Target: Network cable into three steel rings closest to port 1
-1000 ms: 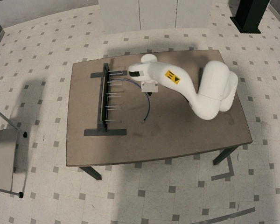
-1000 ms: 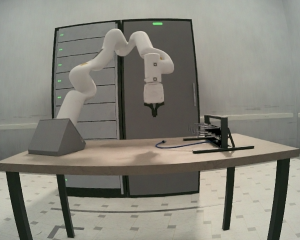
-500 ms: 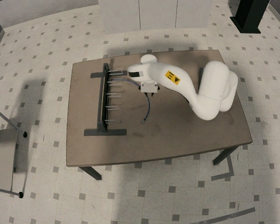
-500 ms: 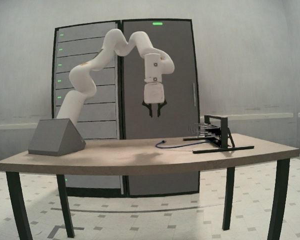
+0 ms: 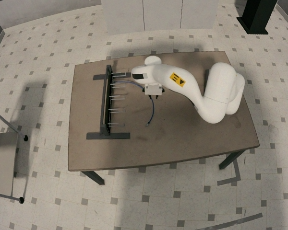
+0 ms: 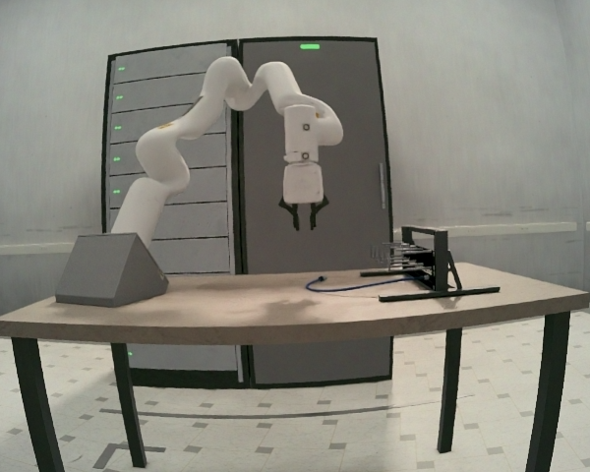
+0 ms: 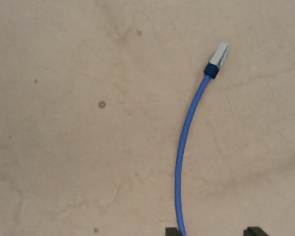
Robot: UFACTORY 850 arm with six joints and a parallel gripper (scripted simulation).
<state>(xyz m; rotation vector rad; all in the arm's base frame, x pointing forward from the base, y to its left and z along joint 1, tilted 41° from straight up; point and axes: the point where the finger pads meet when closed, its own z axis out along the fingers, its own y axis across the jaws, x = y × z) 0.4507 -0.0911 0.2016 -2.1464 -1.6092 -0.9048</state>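
Right now my hand is 16 cm above the plug, 11 cm to the right of it and 6 cm short of it. From my hand the other things lie so: black port rack 30 cm ahead, 10 cm below, 9 cm to the right.
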